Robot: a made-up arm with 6 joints.
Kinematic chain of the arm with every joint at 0, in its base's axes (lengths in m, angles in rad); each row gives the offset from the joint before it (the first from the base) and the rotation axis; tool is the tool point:
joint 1: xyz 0 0 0.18 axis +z
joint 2: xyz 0 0.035 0 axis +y
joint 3: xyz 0 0 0.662 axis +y
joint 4: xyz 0 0 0.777 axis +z
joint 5: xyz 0 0 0 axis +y
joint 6: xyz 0 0 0.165 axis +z
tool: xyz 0 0 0
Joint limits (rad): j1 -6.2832..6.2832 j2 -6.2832..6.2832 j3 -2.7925..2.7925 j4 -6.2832..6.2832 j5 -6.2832..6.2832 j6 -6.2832..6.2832
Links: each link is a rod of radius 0.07 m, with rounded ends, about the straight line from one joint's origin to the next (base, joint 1, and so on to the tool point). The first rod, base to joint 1, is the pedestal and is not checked.
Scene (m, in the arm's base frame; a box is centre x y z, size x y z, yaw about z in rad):
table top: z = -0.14
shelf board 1: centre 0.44 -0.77 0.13 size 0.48 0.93 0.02 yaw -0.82
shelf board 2: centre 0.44 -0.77 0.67 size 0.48 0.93 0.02 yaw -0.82
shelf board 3: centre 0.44 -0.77 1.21 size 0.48 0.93 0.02 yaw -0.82
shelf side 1: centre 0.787 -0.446 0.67 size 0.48 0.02 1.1 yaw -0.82
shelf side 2: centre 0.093 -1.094 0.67 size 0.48 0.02 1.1 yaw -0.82
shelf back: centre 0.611 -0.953 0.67 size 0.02 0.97 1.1 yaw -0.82
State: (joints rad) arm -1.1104 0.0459 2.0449 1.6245 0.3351 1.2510
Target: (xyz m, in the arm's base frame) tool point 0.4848 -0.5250 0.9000
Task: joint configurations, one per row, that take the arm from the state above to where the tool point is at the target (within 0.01 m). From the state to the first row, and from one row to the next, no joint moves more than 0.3 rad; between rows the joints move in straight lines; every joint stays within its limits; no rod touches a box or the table.
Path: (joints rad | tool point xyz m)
1: -1.1902 -0.2059 2.2335 1.6148 0.3261 1.2510 | 0.3428 -0.6203 0.4184
2: -1.2699 -0.4576 2.4221 1.6051 0.3171 1.2510 | 0.2516 -0.5193 0.4173
3: -1.3497 -0.7094 2.6107 1.5953 0.3081 1.2510 | 0.1823 -0.4232 0.3803
4: -1.2119 -0.7911 2.3678 1.6080 0.3368 1.2510 | 0.2460 -0.4011 0.6419
5: -1.0742 -0.8728 2.1249 1.6207 0.3654 1.2510 | 0.2617 -0.2860 0.9000
6: -1.0172 -0.6036 1.9663 1.6300 0.3733 1.2510 | 0.3617 -0.4043 0.9208
7: -0.9603 -0.3344 1.8077 1.6393 0.3812 1.2510 | 0.4848 -0.5250 0.9001

